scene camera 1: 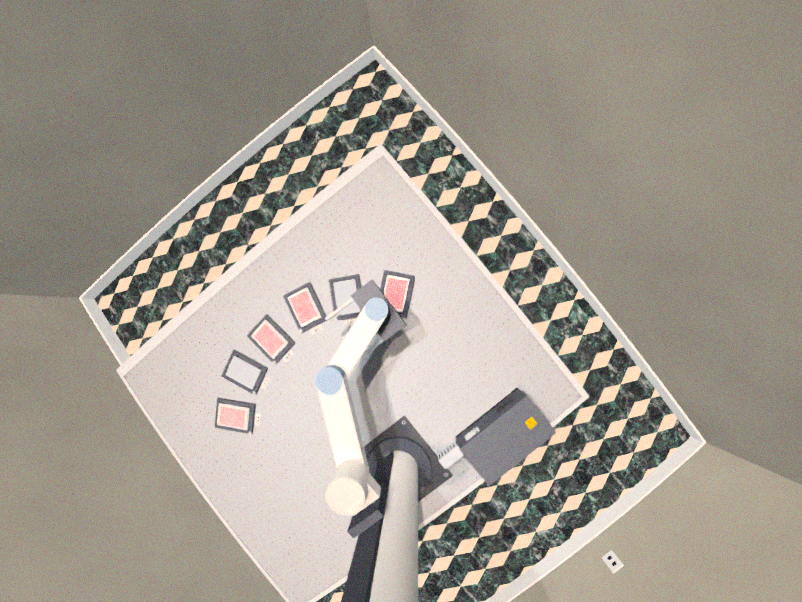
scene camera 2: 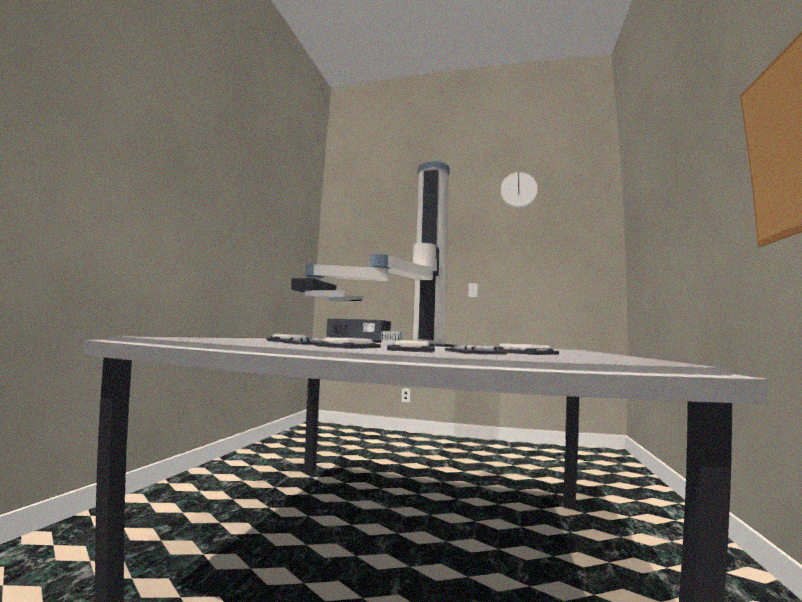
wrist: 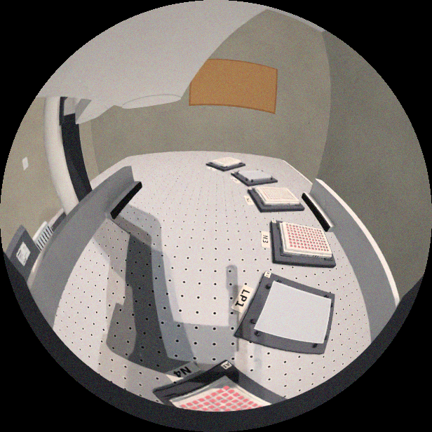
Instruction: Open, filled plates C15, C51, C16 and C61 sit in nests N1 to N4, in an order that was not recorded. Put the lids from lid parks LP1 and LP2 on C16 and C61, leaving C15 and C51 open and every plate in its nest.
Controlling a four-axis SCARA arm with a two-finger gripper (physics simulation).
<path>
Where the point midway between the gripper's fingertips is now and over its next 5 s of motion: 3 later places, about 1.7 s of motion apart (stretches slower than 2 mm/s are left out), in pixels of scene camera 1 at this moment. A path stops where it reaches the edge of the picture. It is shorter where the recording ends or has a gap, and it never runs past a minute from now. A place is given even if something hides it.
My gripper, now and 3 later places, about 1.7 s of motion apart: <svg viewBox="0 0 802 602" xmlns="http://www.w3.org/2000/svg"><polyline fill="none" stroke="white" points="341,339 347,326 390,313 347,322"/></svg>
</path>
